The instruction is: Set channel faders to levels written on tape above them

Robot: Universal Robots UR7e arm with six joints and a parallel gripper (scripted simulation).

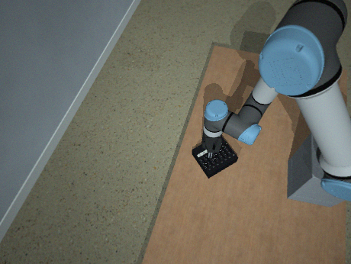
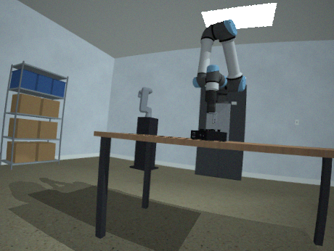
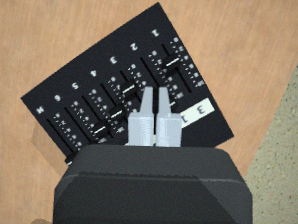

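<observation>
My gripper is now 5 cm above the channel 3 cap, 2 cm past it and 1 cm to the left of it. Round my hand: channel 5 cap: 5 cm to the right, 5 cm below, 3 cm behind; then channel 1 cap: 5 cm below, 3 cm to the left; then channel 4 cap: 5 cm below, 3 cm to the right, 2 cm behind.
</observation>
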